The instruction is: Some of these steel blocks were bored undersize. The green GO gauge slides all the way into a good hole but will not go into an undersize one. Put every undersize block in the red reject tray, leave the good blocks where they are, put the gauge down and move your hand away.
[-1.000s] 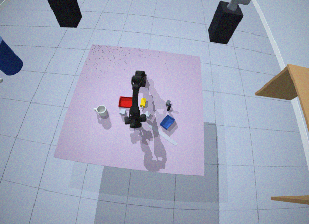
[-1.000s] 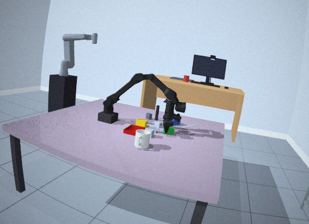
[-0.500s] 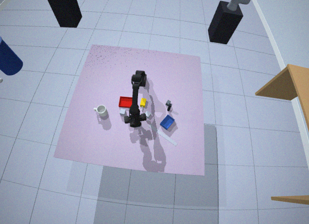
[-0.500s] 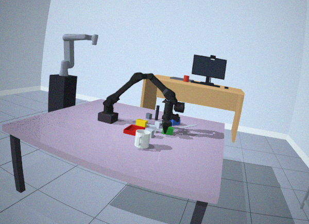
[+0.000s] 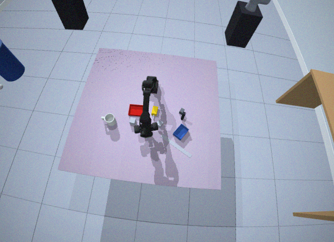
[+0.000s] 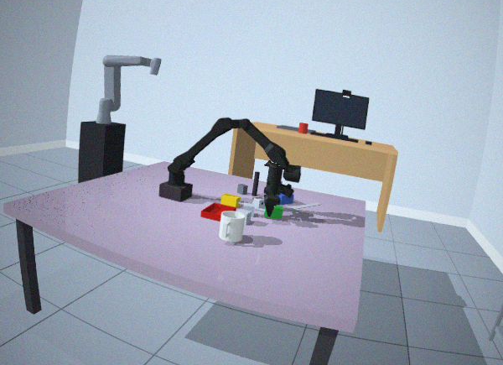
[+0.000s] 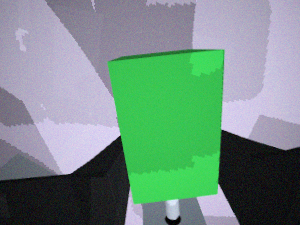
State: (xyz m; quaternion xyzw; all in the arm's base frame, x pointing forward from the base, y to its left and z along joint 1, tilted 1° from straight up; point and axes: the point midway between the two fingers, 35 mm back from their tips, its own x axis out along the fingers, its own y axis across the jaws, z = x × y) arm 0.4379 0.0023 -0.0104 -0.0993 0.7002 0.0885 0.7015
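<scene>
My gripper tip is now 7 cm past the steel block, 13 cm to the left of it and 1 cm below it. Round my gripper tip: red reject tray (18 cm behind, 10 cm to the right); then yellow gauge (16 cm behind, 5 cm to the left, 1 cm above); then green GO gauge (1 cm behind, 2 cm above).
</scene>
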